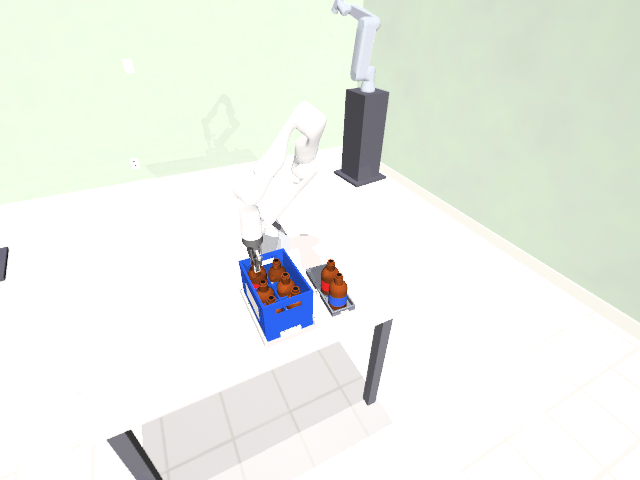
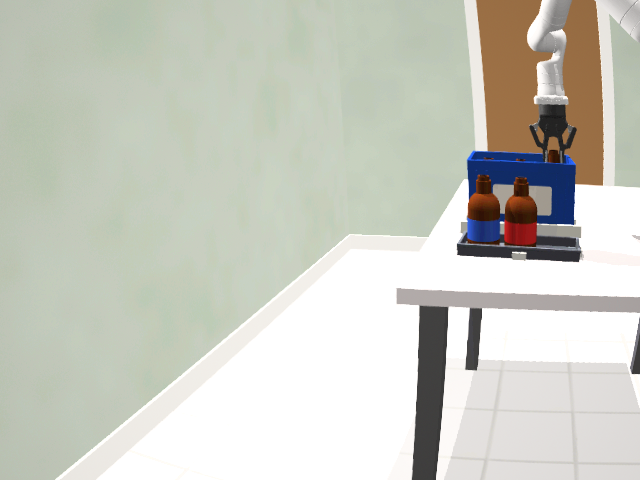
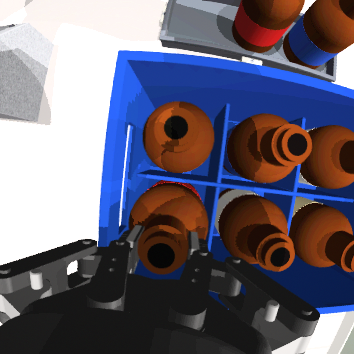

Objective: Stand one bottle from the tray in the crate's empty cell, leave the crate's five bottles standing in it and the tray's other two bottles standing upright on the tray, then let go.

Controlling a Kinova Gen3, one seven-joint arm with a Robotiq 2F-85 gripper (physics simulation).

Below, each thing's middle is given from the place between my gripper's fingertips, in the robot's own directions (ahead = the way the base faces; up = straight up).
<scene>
I see my gripper 40 mm above the red-labelled brown bottle (image 3: 168,209).
</scene>
